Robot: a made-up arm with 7 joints.
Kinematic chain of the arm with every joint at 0, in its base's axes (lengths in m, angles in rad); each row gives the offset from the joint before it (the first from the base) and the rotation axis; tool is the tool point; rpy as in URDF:
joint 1: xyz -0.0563 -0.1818 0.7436 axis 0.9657 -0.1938 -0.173
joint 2: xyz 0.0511 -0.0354 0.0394 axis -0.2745 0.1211 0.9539
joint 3: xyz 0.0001 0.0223 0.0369 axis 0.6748 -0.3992 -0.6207
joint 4: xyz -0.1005 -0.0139 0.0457 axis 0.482 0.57 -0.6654
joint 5: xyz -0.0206 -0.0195 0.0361 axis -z
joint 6: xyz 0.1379 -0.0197 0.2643 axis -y
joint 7: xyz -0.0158 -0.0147 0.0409 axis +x
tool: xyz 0.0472 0.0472 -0.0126 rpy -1.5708 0 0
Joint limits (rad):
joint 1: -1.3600..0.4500
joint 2: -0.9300..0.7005
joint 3: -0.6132..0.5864
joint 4: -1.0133..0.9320
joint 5: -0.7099..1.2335
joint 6: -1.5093..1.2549
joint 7: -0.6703..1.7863
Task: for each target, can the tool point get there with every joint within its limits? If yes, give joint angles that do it. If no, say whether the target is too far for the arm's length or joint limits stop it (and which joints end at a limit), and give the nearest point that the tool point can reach.
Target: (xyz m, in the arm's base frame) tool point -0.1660 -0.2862 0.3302
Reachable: no: joint limits stop it (at a limit: joint 1, joint 3, joint 4, joint 6, joint 7) | nearest point -0.2794 -0.3692 0.6214 | short by 0.323 m
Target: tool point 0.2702 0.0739 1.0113
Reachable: yes | joints -1.1596 0.3215 -0.2518 0.7853 0.6174 -0.4969 0.9545
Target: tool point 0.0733 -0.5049 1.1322
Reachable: yes | joints 0.2507 -0.0940 -0.4142 0.4471 0.9309 -0.5269 1.0651
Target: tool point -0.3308 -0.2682 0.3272
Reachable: no: joint limits stop it (at a limit: joint 1, joint 3, joint 4, joint 7) | nearest point -0.3334 -0.3167 0.6230 | short by 0.300 m
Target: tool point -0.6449 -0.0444 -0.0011
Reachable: no: too far | nearest point -0.3958 -0.2306 0.6506 | short by 0.722 m
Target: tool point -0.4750 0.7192 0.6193
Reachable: no: too far | nearest point -0.2383 0.3222 0.7100 | short by 0.471 m
